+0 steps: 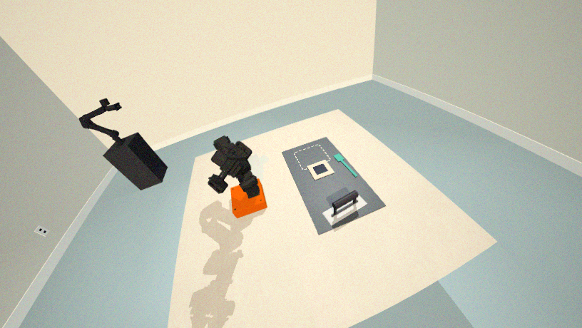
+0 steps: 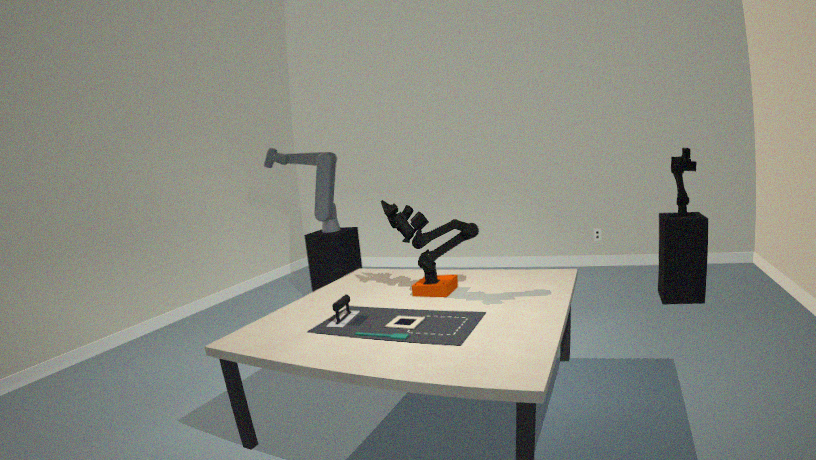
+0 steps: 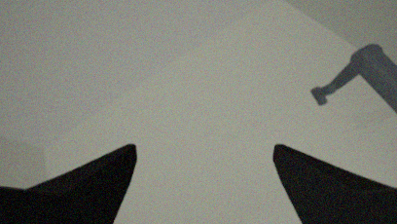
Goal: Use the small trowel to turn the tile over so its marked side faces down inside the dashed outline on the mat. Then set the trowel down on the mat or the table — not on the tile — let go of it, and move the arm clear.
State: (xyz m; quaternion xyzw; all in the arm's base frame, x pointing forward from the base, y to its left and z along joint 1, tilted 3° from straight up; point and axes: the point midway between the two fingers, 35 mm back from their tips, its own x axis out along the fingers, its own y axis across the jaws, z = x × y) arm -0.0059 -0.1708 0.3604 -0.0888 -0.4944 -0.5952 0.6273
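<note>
Now: the small trowel 390 mm below my gripper tip, 380 mm ahead of it and 40 mm to the right of it. From my gripper tip the other things lie so: teal bar (550 mm ahead, 430 mm below, 230 mm to the left); grey mat (450 mm below, 410 mm ahead, 210 mm to the left); tile (430 mm below, 410 mm ahead, 240 mm to the left).
</note>
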